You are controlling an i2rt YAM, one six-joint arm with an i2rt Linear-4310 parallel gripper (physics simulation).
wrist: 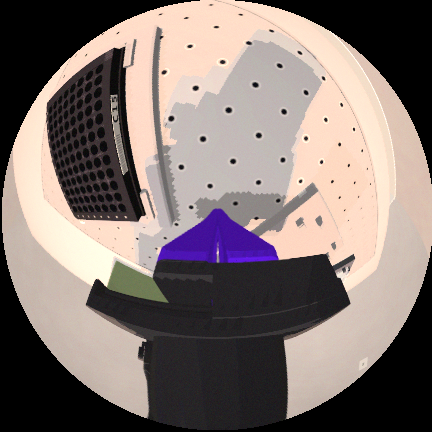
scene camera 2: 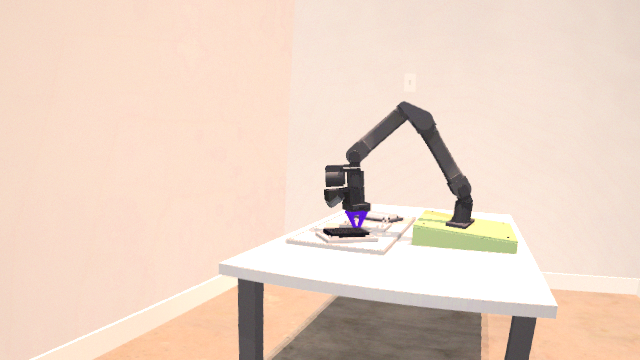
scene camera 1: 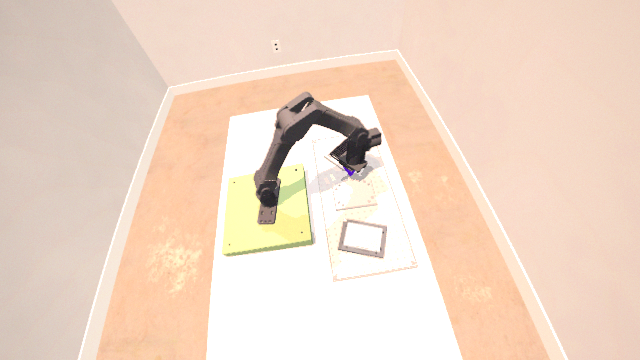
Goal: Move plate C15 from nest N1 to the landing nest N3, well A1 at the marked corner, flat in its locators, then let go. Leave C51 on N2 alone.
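Plate C15 (scene camera 1: 339, 150) (scene camera 2: 345, 232) (wrist: 87, 145), black with rows of round wells, lies in a pale nest (scene camera 2: 350, 240) (wrist: 142, 110); its label faces the gripper side in the wrist view. My gripper (scene camera 1: 350, 173) (scene camera 2: 356, 227) (wrist: 217, 214) is shut and empty, its purple fingertips beside the plate, apart from it, above the perforated board. A pale nest (scene camera 1: 355, 201) (wrist: 311, 206) with small corner pieces is in the middle of the row. A dark grey rectangular frame (scene camera 1: 361, 252) with a white inside is at the far end. No nest numbers are readable, and I cannot make out C51.
The pale perforated board (scene camera 1: 400, 256) (scene camera 2: 300, 239) (wrist: 270, 117) carries the nests on the white table (scene camera 1: 280, 310) (scene camera 2: 390, 280). The arm's base stands on a yellow-green block (scene camera 1: 240, 220) (scene camera 2: 465, 242) beside the board. The arm arches over the table and partly hides C15 in scene camera 1.
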